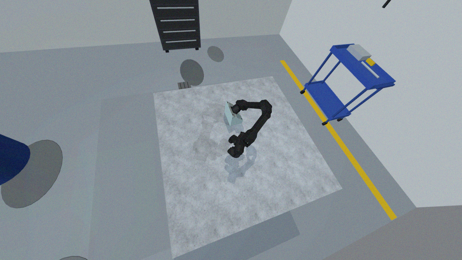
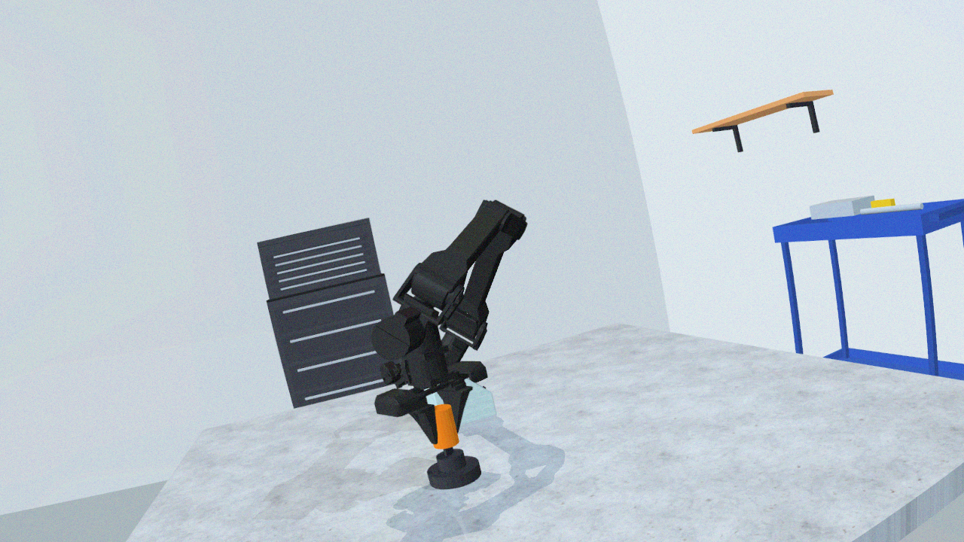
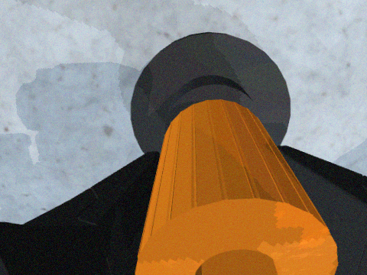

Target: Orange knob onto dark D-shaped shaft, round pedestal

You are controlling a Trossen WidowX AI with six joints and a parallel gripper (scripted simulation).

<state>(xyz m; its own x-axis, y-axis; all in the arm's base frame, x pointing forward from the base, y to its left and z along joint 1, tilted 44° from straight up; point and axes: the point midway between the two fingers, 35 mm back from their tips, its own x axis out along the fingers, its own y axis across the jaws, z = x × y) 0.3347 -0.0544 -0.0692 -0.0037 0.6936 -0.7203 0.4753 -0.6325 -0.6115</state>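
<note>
Right now my gripper tip is 20 mm below the orange knob. Also, from my gripper tip: dark round pedestal 40 mm below.
</note>
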